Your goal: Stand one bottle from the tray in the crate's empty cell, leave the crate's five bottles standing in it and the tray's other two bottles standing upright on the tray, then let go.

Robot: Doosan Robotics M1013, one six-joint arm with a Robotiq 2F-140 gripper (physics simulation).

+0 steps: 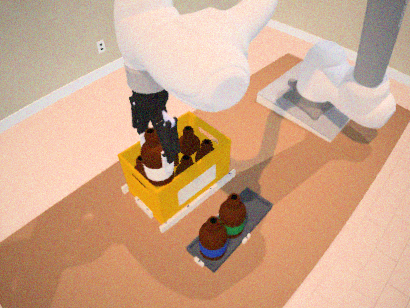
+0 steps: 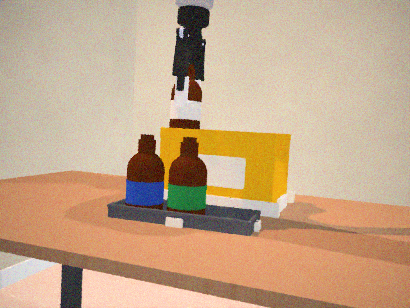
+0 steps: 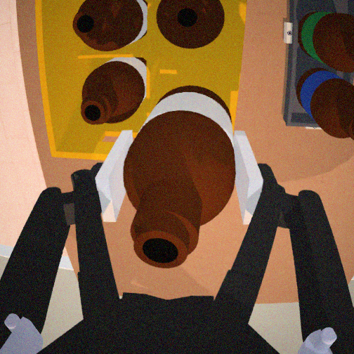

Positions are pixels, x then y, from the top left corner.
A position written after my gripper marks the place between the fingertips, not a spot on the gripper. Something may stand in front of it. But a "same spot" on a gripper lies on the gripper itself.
My gripper shows in image 1 [157, 161], in image 2 and in image 3. A white-label bottle shows in image 1, in image 2 and in image 3 [179, 172]. The same spot on the white-label bottle: [image 2: 188, 117] is [image 1: 173, 169]. One and the same spot on my gripper: [image 3: 264, 204] is [image 2: 187, 68].
